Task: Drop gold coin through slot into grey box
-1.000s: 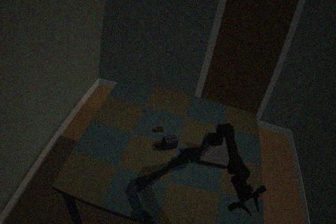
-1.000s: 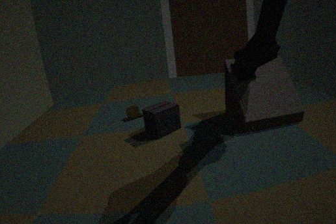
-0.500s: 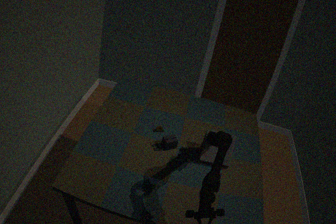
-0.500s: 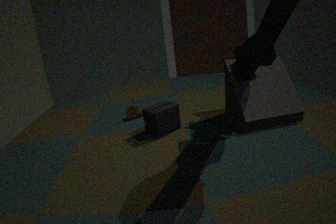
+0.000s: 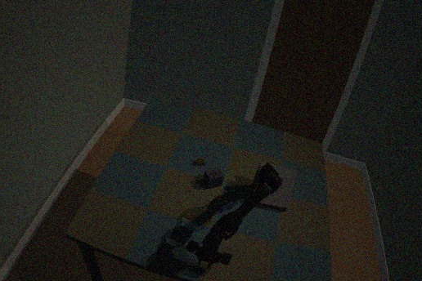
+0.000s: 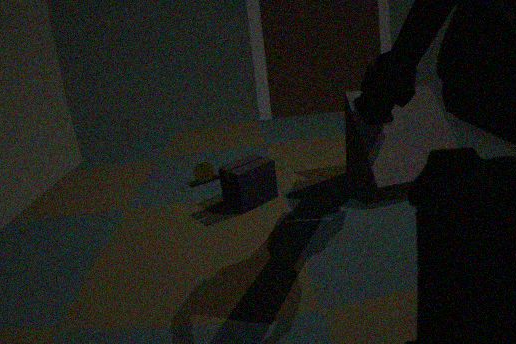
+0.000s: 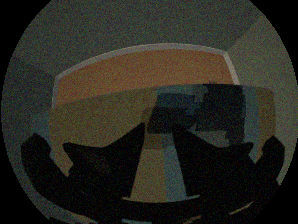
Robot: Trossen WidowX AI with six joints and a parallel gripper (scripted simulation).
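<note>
My gripper tip is now 69 cm to the left of the thin gold coin, 10 cm short of it and 2 cm above it.
</note>
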